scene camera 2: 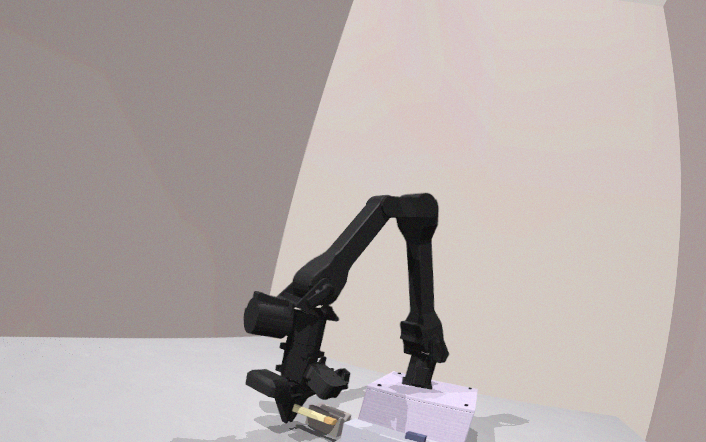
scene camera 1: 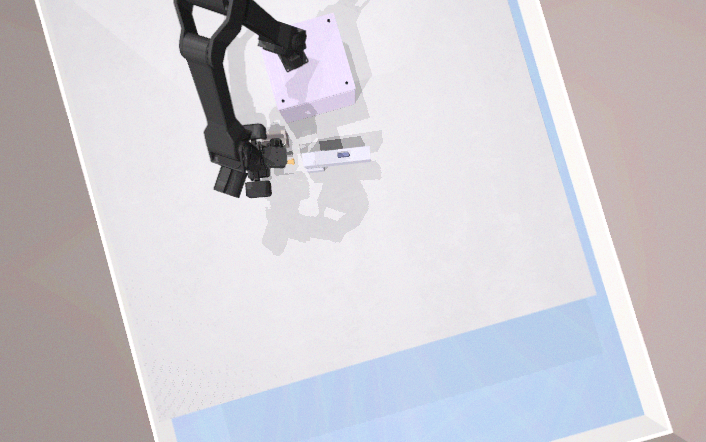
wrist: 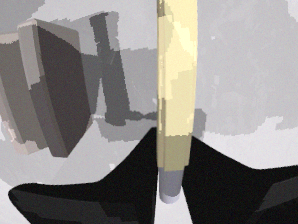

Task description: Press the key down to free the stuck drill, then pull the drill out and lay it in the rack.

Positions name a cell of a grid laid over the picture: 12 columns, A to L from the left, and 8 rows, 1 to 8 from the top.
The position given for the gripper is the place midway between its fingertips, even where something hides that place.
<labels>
gripper: scene camera 2 E8; scene camera 1 E4; wrist G5
</labels>
